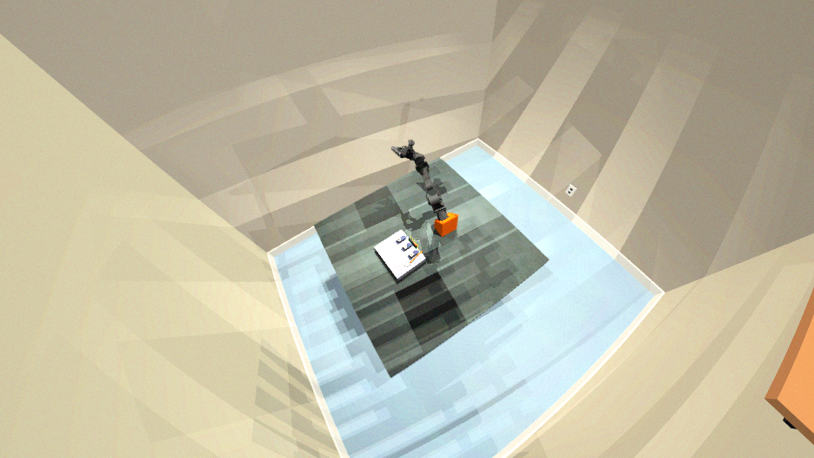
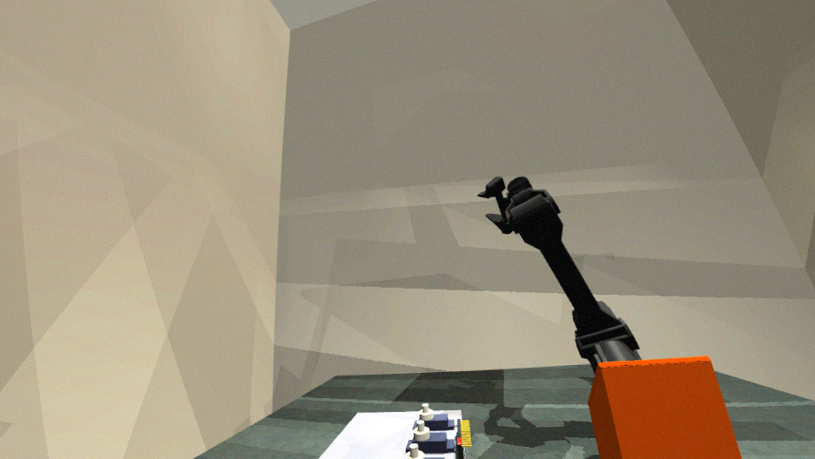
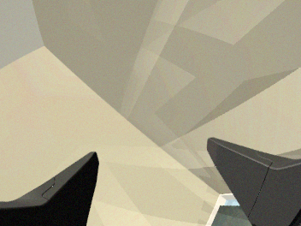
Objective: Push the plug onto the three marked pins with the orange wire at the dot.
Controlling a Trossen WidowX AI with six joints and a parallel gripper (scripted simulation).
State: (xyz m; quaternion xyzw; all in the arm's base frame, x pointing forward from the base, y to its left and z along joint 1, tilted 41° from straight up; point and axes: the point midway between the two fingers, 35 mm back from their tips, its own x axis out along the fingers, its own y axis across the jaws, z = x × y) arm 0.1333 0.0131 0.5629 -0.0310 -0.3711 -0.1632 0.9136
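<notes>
Now: the red band 510 mm below my gripper tip, 400 mm to the left of it and 150 mm ahead of it. Also, from my gripper tip: holder 560 mm below, 370 mm to the left, 310 mm ahead.
</notes>
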